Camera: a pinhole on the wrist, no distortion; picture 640 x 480 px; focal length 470.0 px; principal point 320.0 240.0 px. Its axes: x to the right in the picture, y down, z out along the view. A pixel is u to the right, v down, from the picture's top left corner.
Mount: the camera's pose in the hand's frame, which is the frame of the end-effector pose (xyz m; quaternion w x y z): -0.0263 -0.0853 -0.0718 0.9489 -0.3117 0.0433 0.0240
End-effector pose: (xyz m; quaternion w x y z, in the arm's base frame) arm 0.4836 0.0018 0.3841 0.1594 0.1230 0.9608 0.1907
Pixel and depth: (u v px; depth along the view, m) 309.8 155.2 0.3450
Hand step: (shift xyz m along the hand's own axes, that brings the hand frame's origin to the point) -0.0060 0.0693 0.2423
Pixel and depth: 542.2 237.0 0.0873
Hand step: 0.0207 -0.0332 -0.0055
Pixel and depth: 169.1 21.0 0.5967
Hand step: -0.1567 0.0417 0.5892
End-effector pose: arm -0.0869 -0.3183 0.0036 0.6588 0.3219 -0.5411 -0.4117
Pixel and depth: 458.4 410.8 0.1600
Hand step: 0.0271 0.0573 0.0177
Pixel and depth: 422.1 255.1 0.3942
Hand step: 0.0845 0.1605 0.2285
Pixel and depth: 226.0 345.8 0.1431
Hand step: -0.0475 0.0250 0.0267
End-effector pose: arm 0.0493 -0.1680 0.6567 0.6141 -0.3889 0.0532 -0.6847
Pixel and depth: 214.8 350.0 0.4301
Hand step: -0.1005 0.2492 0.2231
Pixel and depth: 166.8 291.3 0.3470
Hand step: -0.1183 0.1491 0.1951
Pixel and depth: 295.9 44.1 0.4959
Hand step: -0.0033 0.0423 0.4502
